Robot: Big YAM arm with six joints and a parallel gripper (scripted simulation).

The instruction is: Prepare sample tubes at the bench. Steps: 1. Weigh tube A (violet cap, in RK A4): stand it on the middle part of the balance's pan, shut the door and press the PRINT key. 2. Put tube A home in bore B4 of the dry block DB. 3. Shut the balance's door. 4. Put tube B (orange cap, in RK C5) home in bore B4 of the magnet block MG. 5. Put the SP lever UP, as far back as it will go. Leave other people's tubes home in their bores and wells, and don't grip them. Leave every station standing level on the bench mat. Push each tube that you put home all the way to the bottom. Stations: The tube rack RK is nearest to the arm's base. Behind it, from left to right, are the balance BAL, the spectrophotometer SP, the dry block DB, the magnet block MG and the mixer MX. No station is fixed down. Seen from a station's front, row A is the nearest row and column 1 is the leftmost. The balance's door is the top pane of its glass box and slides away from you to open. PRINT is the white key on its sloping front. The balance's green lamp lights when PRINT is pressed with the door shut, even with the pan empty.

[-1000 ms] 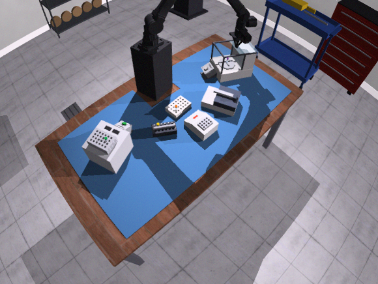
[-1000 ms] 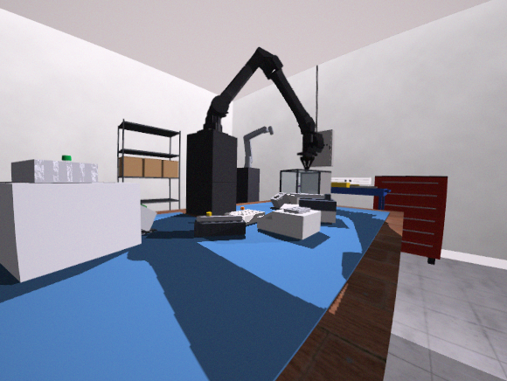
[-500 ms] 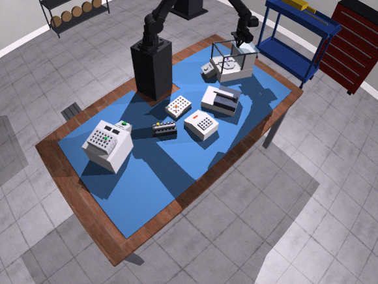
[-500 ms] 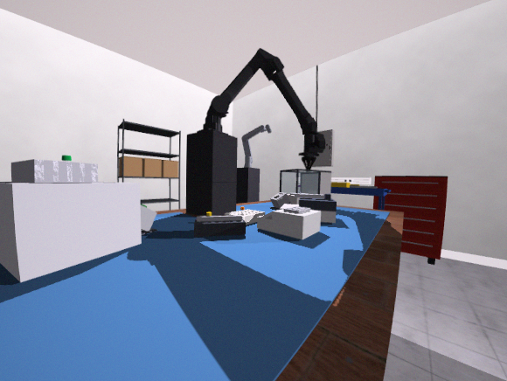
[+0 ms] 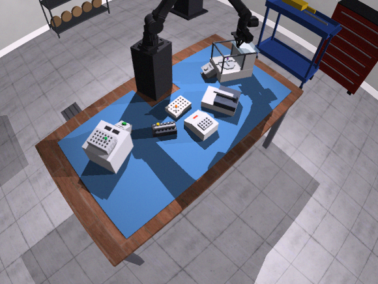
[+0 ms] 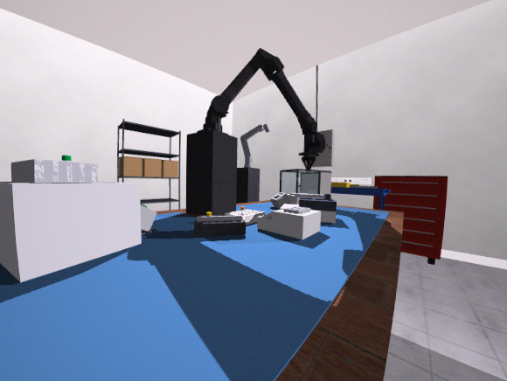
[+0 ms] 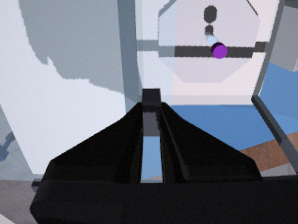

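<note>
Right now my hand is 12 cm above the violet-capped tube, 6 cm to the left of it and 2 cm past it. Round my hand: tube rack RK (51 cm to the right, 21 cm below, 1 cm behind); print key (19 cm to the right, 15 cm below, 9 cm behind); SP lever (30 cm to the right, 14 cm ahead, 13 cm below).
</note>
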